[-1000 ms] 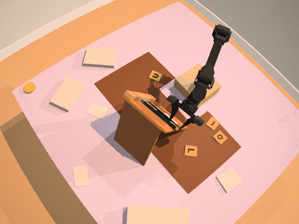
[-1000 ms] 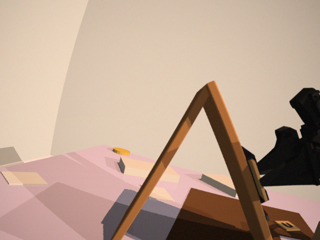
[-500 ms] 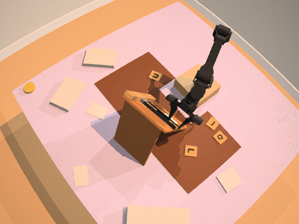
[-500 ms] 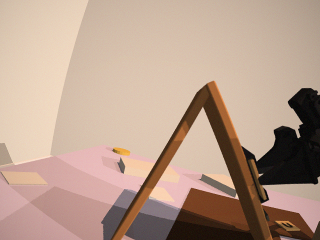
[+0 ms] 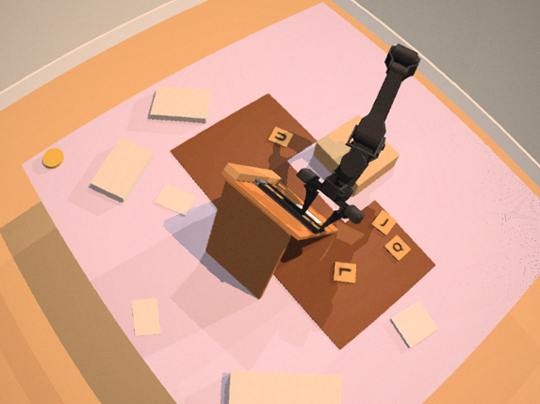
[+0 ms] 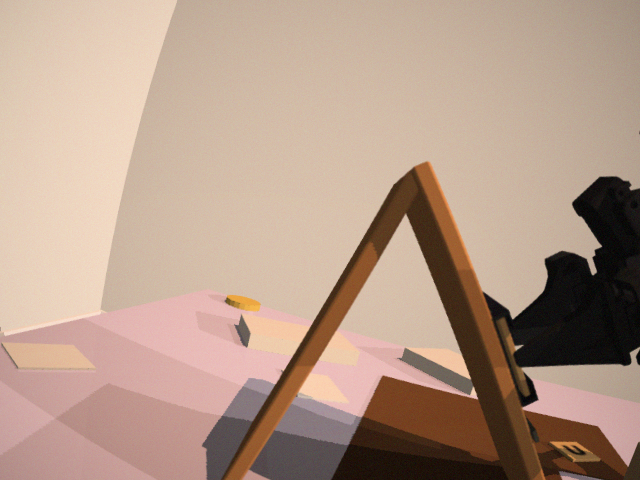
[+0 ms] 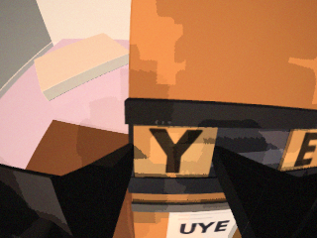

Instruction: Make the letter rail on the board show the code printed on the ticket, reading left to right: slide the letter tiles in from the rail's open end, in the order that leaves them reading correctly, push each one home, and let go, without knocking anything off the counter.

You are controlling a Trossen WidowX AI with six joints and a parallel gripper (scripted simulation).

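My gripper tip is 30 mm short of the letter tile and 120 mm to the left of it. The rest, counted from my gripper tip: y tile (right at my gripper tip); then brown mat (110 mm behind, 130 mm to the right, 180 mm below); then white ticket (40 mm behind, 60 mm to the right, 80 mm below).
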